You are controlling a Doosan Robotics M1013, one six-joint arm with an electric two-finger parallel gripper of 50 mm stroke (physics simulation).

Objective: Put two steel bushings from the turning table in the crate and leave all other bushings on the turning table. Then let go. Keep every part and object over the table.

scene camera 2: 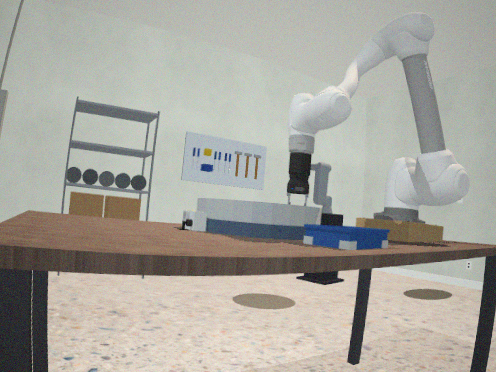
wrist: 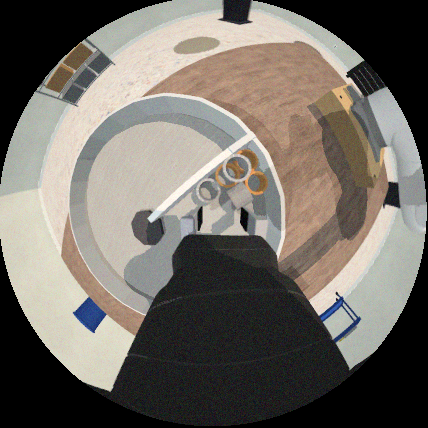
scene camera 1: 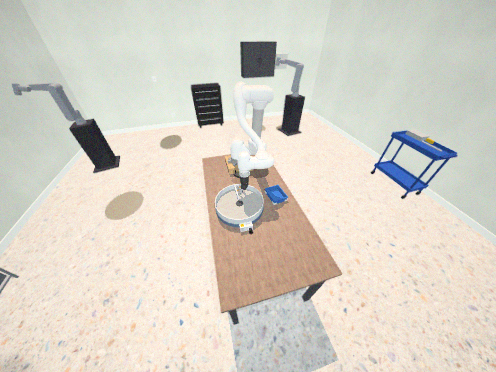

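Seen in the pictures: gripper, fingertip midpoint: (wrist: 221, 214) (scene camera 1: 242, 191); arm's base at its link origin: (scene camera 2: 400, 222) (wrist: 367, 123) (scene camera 1: 237, 160).
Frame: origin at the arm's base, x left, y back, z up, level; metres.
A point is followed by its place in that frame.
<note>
The round, walled turning table (scene camera 1: 218, 212) @[x -0.462, y -0.652, z 0.022 m] (scene camera 2: 250, 212) @[x -0.120, y -0.767, z -0.005 m] (wrist: 79, 200) @[x -0.442, y -0.688, z -0.007 m] holds several bushings, clustered beside its white bar (wrist: 200, 176) @[x -0.226, y -0.479, z 0.027 m]. In the wrist view one steel bushing (wrist: 207, 199) @[x -0.202, y -0.498, z -0.001 m] stands upright nearest the bar, and another steel bushing (wrist: 237, 179) @[x -0.192, y -0.456, z 0.030 m] overlaps the copper ones. A third grey bushing (wrist: 240, 197) @[x -0.173, y -0.468, z 0.011 m] seems to lie on its side. Copper bushings (wrist: 256, 191) @[x -0.156, y -0.445, z -0.008 m] (wrist: 248, 151) @[x -0.202, y -0.413, z 0.004 m] stand around them. My gripper (scene camera 1: 243, 192) @[x -0.176, y -0.501, z 0.007 m] (scene camera 2: 297, 201) (wrist: 221, 214) @[x -0.176, y -0.501, z 0.007 m] is open and empty, low over the turning table beside the cluster. The blue crate (scene camera 1: 276, 194) @[x 0.134, y -0.618, z -0.068 m] (scene camera 2: 346, 238) @[x 0.172, y -0.725, z -0.048 m] stands beside the turning table; its contents cannot be made out.
A dark hub (wrist: 146, 227) @[x -0.253, y -0.601, z -0.012 m] sits at the turning table's centre. A small white control box (scene camera 1: 245, 227) @[x -0.313, y -0.849, z -0.029 m] (scene camera 2: 195, 221) @[x -0.256, y -0.858, z -0.045 m] stands against its outside. The arm's wooden base block (scene camera 2: 425, 232) @[x 0.138, y -0.051, z -0.036 m] (wrist: 345, 137) @[x -0.040, y -0.139, z -0.041 m] is at the table's end. The turning table's wall stands close around the bushings.
</note>
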